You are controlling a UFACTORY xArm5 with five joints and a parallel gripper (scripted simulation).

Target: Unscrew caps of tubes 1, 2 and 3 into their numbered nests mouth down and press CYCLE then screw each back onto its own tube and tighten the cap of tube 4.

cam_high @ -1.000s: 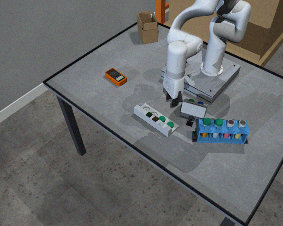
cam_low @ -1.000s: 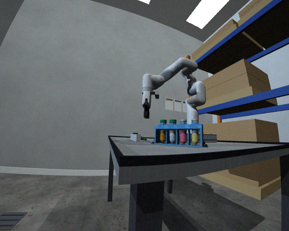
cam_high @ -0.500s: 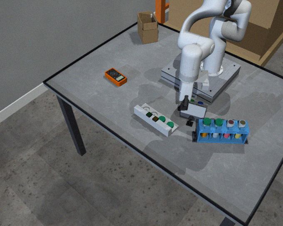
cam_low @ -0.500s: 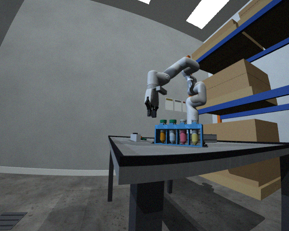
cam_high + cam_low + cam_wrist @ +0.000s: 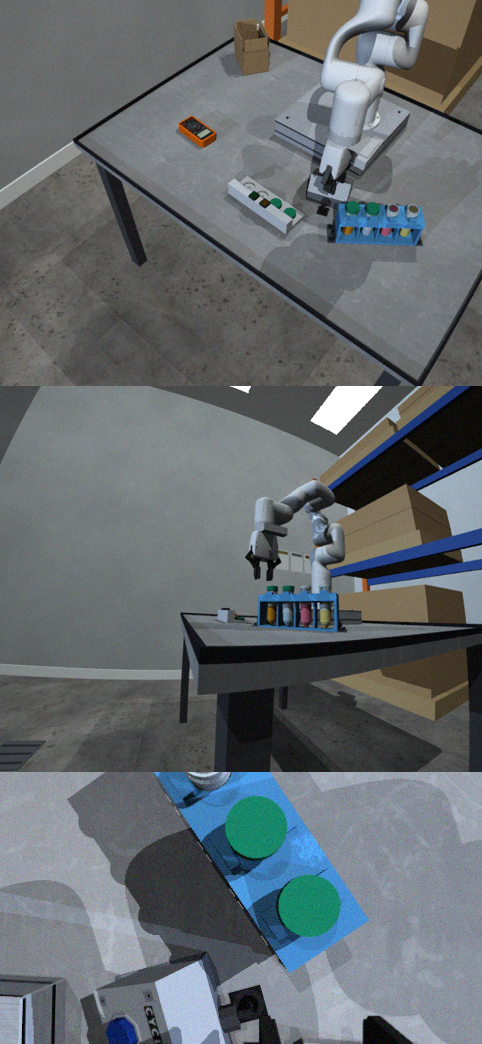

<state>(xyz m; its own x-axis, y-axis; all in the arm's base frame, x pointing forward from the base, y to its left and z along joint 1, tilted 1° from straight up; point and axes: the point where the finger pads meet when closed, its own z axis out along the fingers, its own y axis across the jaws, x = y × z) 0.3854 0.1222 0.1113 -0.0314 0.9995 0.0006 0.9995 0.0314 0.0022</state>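
My hand is 30 mm past the threaded neck, 110 mm to the right of it and 60 mm above it. Round my hand: green key 110 mm behind, 80 mm to the right, 110 mm below; blue key 120 mm behind, 40 mm to the right, 110 mm below; key housing 100 mm behind, 60 mm to the right, 120 mm below.
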